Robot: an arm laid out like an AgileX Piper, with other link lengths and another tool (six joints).
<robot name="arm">
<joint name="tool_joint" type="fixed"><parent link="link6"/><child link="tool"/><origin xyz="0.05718 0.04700 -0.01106" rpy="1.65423 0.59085 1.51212"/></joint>
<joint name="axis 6" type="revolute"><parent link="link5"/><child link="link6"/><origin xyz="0.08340 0.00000 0.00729" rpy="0.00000 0.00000 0.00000"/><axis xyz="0.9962 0 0.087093"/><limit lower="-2.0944" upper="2.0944"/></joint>
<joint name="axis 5" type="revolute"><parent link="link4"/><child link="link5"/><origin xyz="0.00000 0.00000 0.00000" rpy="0.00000 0.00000 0.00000"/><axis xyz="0 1 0"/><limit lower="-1.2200" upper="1.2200"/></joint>
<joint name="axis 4" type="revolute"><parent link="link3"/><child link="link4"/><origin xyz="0.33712 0.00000 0.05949" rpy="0.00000 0.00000 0.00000"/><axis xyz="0.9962 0 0.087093"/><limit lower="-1.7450" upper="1.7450"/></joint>
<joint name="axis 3" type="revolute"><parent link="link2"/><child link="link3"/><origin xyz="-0.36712 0.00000 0.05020" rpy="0.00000 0.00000 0.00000"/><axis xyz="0 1 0"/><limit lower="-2.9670" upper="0.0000"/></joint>
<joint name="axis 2" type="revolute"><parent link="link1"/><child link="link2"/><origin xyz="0.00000 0.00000 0.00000" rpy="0.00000 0.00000 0.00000"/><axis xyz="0 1 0"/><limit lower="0.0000" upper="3.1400"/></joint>
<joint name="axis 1" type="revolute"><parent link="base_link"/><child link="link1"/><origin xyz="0.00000 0.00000 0.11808" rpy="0.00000 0.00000 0.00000"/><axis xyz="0 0 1"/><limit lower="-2.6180" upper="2.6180"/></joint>
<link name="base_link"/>
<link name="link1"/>
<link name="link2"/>
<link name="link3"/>
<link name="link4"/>
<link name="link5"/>
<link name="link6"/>
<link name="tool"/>
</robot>
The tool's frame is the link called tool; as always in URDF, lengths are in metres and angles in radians.
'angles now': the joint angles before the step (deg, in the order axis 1, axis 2, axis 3, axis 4, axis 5, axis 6). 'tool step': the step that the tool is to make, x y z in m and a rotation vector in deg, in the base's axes. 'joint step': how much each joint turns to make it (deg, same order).
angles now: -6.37 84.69 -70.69 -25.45 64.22 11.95
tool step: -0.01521 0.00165 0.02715 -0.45 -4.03 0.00
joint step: -0.01 -4.06 0.00 0.00 0.00 -0.01
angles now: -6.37 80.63 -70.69 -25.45 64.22 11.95
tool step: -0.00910 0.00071 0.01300 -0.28 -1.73 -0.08
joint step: -0.01 -2.04 0.00 -0.06 0.30 -0.06
